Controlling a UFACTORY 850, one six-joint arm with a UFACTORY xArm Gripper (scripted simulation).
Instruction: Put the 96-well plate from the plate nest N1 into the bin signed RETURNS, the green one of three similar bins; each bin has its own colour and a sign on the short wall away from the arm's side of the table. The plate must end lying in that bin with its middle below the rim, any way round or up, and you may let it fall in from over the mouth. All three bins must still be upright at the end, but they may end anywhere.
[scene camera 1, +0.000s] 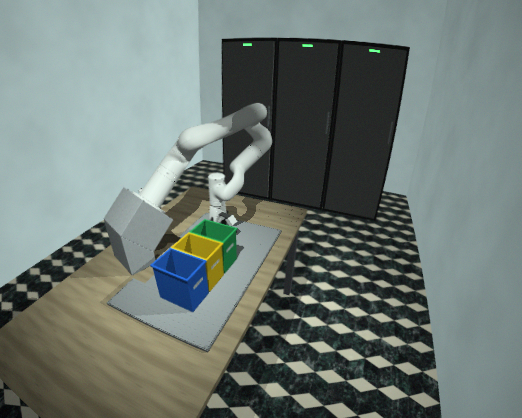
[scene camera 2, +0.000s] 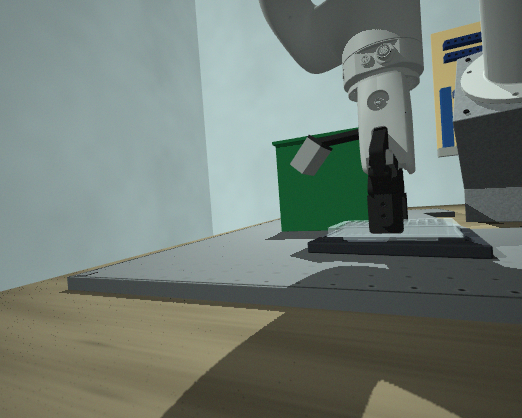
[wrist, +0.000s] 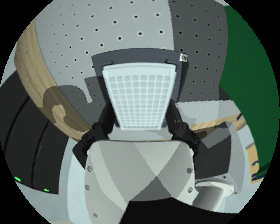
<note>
In view: my gripper (scene camera 2: 390, 228), a clear 96-well plate (scene camera 2: 414, 229), a green bin (scene camera 2: 338, 192), a blue bin (scene camera 1: 185, 267), a yellow bin (scene camera 1: 195, 245) and a dark plate nest (wrist: 131, 55).
The clear 96-well plate also shows in the wrist view (wrist: 132, 97). The green bin shows as well in scene camera 1 (scene camera 1: 219, 232). My gripper also shows in the wrist view (wrist: 140, 106).
</note>
